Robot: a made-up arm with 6 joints. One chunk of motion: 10 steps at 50 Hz.
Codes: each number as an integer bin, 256 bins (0 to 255) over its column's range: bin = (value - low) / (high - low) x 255, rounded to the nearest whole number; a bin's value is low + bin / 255 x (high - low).
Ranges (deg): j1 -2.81..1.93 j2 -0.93..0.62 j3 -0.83..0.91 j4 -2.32..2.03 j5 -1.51..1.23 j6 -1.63..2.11
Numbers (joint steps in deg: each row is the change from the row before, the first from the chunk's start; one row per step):
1: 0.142 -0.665 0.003 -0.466 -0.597 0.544
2: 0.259 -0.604 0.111 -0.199 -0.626 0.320
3: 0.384 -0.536 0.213 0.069 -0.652 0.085
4: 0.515 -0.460 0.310 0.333 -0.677 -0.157
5: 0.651 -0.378 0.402 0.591 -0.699 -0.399
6: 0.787 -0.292 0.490 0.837 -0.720 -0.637
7: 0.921 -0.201 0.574 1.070 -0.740 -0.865
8: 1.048 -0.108 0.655 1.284 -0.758 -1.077
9: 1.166 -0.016 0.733 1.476 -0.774 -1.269
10: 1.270 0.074 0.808 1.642 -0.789 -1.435
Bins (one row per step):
1: 159 44 122 109 85 148
2: 165 54 138 124 82 133
3: 172 65 153 140 80 117
4: 179 77 167 156 78 100
5: 186 91 181 171 75 84
6: 194 105 193 185 74 68
7: 201 120 206 199 72 52
8: 208 135 218 211 70 38
9: 214 150 229 223 68 25
10: 219 165 240 232 67 13

